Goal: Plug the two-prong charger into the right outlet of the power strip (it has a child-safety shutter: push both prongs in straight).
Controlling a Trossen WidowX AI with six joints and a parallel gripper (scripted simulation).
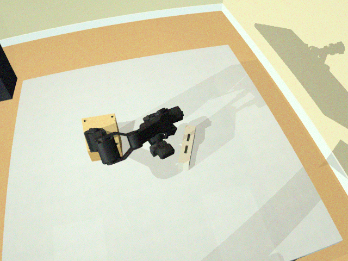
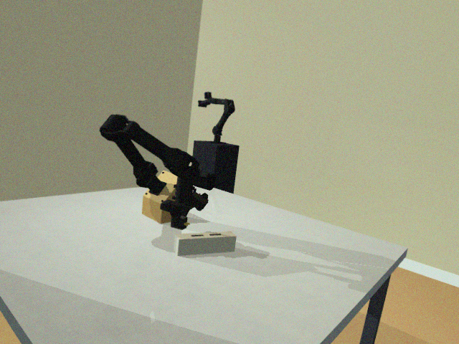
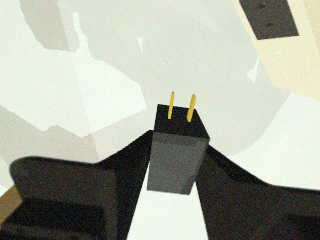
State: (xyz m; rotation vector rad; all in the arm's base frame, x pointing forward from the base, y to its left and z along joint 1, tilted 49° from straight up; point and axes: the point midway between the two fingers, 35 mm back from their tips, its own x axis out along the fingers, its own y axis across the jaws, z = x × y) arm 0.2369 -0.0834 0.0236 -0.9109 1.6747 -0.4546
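The grey charger is 20 mm ahead of my gripper tip, 10 mm to the left of it and 10 mm above it.
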